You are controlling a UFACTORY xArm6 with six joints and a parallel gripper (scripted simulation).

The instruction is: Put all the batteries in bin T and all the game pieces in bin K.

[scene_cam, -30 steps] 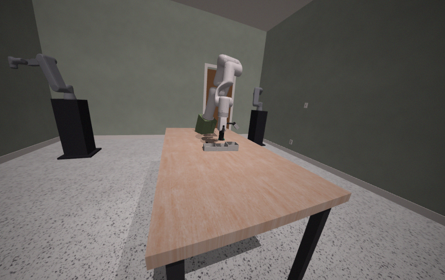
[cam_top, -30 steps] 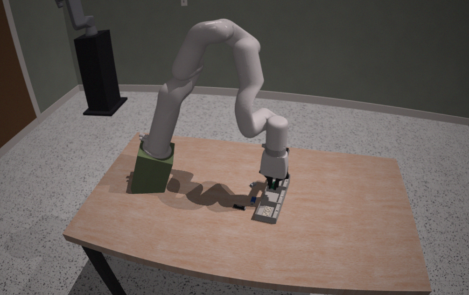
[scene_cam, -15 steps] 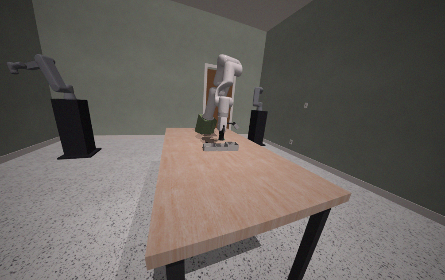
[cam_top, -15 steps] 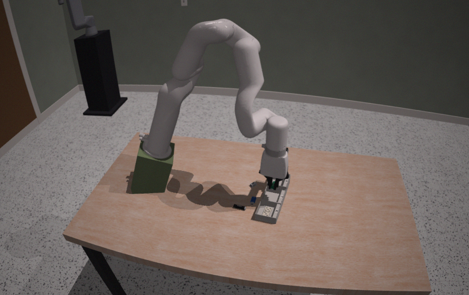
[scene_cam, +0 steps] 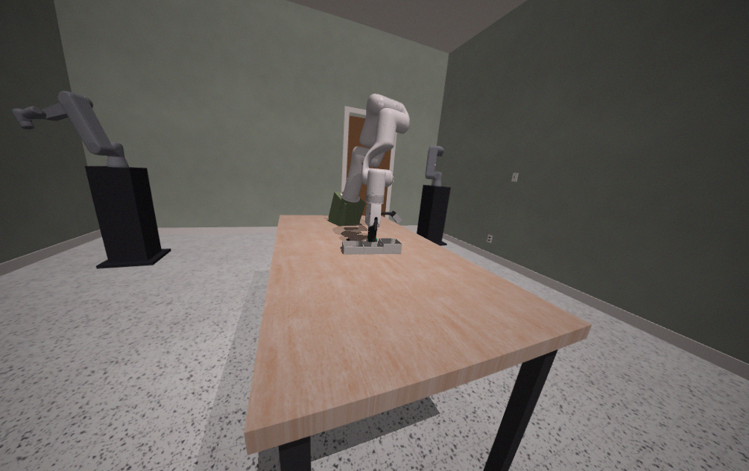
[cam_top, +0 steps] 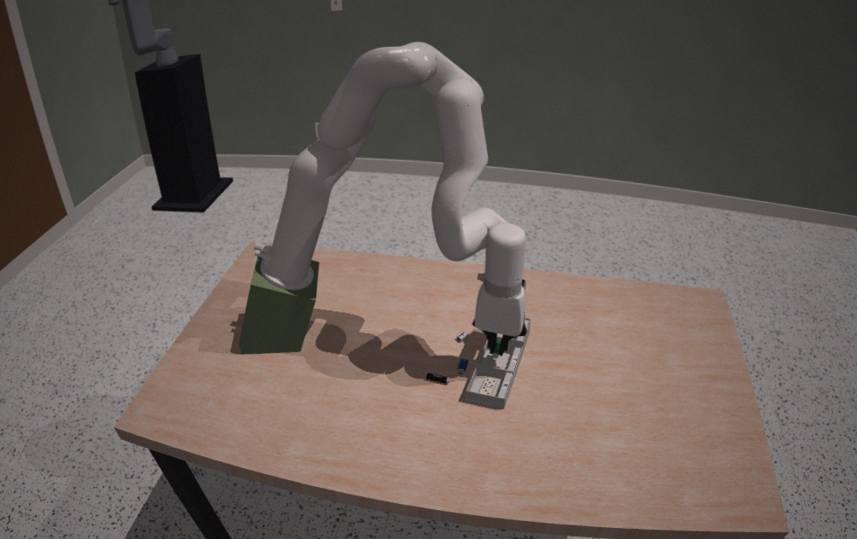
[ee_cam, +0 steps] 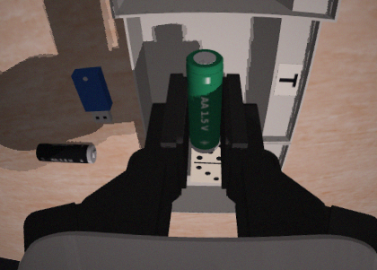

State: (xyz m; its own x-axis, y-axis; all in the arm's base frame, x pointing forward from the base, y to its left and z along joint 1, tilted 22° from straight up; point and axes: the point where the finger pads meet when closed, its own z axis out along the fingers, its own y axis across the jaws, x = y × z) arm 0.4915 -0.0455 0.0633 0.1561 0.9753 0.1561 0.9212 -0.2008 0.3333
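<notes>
Right now my hand is 1 cm short of the bin and 4 cm above it. Round my hand: green battery: 2 cm below; then blue item: 7 cm behind, 2 cm to the right, 6 cm below; then white domino: 1 cm behind, 8 cm to the right, 5 cm below.
</notes>
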